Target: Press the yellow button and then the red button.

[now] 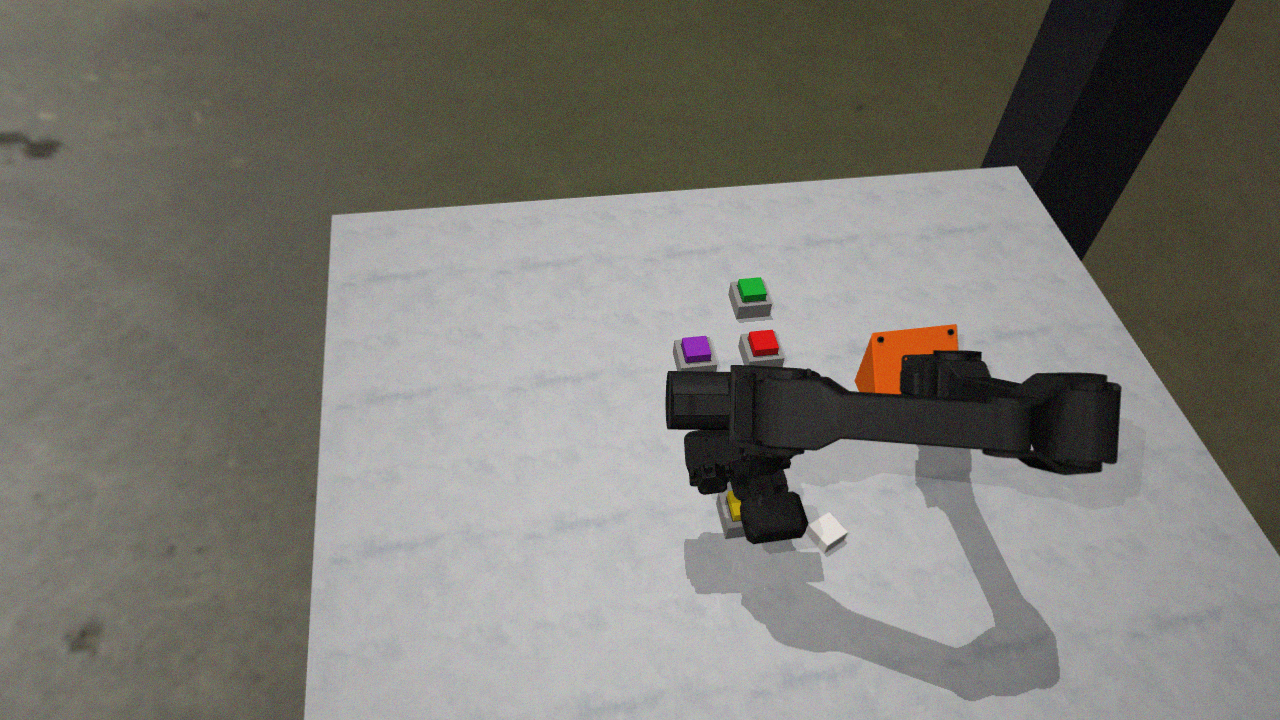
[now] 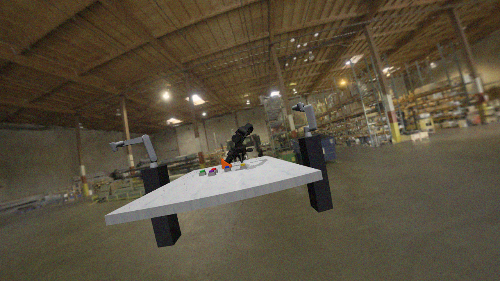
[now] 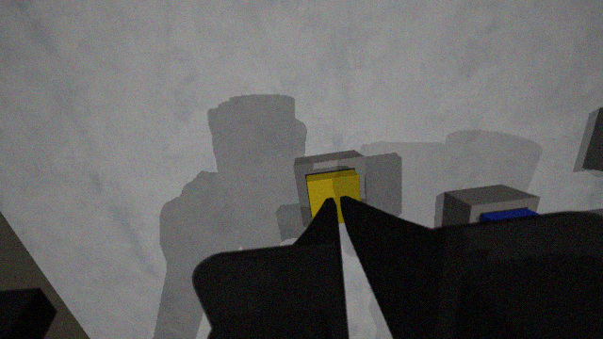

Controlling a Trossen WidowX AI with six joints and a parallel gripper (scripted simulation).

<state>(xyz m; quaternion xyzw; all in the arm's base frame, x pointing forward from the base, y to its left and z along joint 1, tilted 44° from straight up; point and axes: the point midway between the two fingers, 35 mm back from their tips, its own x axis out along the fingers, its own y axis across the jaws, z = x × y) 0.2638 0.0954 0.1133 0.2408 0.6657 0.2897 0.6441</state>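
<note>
The yellow button is 1 cm below my gripper tip. Also, from my gripper tip: purple button (23 cm to the right, 2 cm ahead, 1 cm below); then small white block (10 cm behind, 3 cm to the left, 3 cm below); then blue button (12 cm to the right, 4 cm behind, 1 cm below).
</note>
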